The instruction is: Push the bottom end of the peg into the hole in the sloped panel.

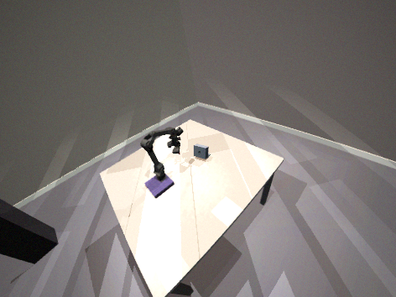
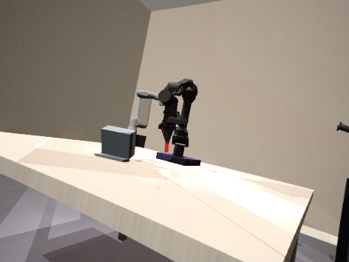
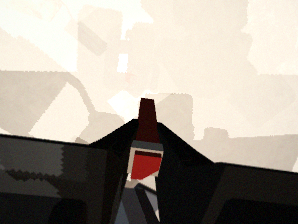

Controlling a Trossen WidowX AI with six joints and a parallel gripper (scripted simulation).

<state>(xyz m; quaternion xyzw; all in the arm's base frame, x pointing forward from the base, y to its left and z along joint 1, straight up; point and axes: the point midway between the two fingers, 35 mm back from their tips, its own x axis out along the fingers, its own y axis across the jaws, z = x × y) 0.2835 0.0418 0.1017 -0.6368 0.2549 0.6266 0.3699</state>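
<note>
Now: gripper tip 170 mm to the left of the sloped panel, 130 mm short of it and 40 mm above it. From my gripper tip the other things lie so: red peg (20 mm above).
</note>
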